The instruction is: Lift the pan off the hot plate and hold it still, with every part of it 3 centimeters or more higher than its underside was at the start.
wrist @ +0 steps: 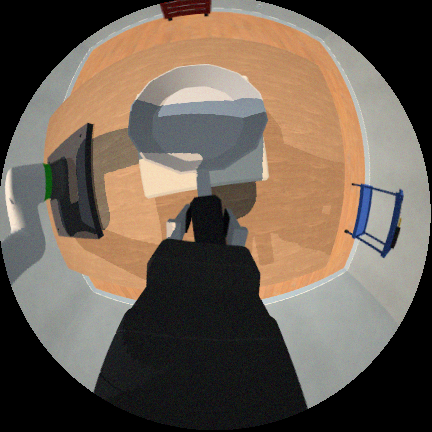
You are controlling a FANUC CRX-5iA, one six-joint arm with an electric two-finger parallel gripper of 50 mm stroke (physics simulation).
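Frame: origin at the arm's base, x ahead, y left, z up, level; centimetres.
Seen in the pictures: gripper, between the fingertips: [207, 214]; arm's base, origin of its link: [58, 178].
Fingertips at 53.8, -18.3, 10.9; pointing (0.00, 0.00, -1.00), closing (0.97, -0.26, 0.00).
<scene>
Offsets run from my fingertips to a thing's middle, as dx, dy, dz. "pt": to the spot under its first point. Level surfaces: height alone.
The grey pan {+0.2, +4.6, +0.4} [200, 132] is in the upper middle of the wrist view, with its open side up and its handle toward the gripper. Its bowl is over the cream hot plate {pt -5.9, +5.1, -7.3} [170, 179], whose front part and edges show past the rim. The hot plate looks lower than the pan, but the height of the gap between them cannot be read from this view. My gripper [207, 214] is shut on the pan's black handle {pt +0.3, +1.3, +1.7} [207, 207], with one grey finger on each side. The pan's underside is hidden.
A dark curved panel [89, 180] stands at the left, joined to a grey-white arm part [27, 192] with a green ring. A blue frame [364, 210] stands at the right, beyond the wooden surface {dz -13.5} [300, 200]. A dark red slatted object [186, 8] is at the top edge.
</scene>
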